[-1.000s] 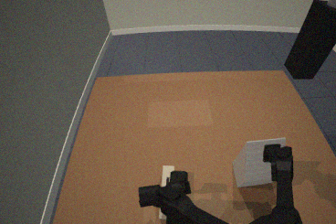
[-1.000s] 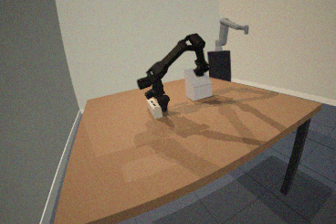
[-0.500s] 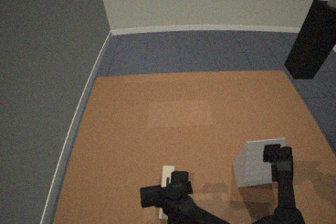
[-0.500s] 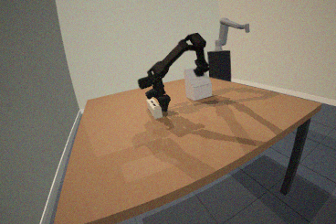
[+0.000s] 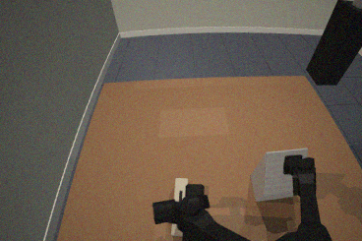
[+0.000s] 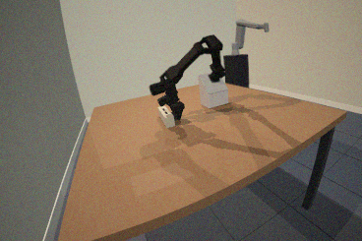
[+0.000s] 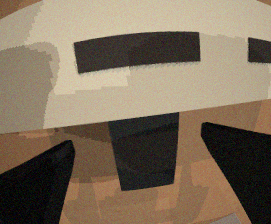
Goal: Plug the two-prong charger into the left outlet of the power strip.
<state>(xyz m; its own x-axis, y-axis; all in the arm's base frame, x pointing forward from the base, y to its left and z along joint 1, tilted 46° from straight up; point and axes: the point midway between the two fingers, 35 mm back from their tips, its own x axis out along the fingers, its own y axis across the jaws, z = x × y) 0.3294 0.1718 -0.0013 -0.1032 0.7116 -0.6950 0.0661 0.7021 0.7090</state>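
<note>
Right now the dark two-prong charger is 2 cm ahead of my gripper tip and 1 cm above it.
</note>
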